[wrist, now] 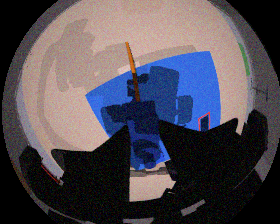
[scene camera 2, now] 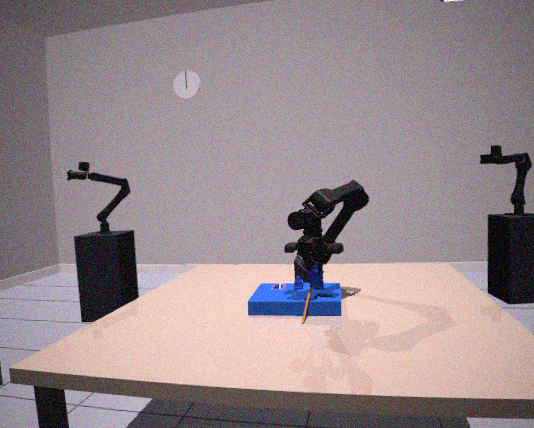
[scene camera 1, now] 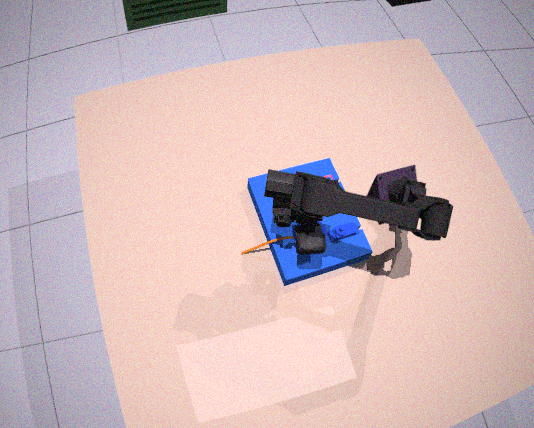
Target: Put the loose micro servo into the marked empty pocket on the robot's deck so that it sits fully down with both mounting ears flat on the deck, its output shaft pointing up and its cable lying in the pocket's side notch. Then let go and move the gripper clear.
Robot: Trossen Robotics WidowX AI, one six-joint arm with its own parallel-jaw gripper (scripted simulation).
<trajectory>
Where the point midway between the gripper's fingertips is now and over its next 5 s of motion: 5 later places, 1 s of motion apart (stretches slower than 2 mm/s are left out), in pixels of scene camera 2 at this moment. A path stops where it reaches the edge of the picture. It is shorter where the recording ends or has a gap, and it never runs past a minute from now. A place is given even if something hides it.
My gripper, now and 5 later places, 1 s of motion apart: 314, 273; 281, 272; 275, 270; 277, 269; 278, 274; 278, 281
</trajectory>
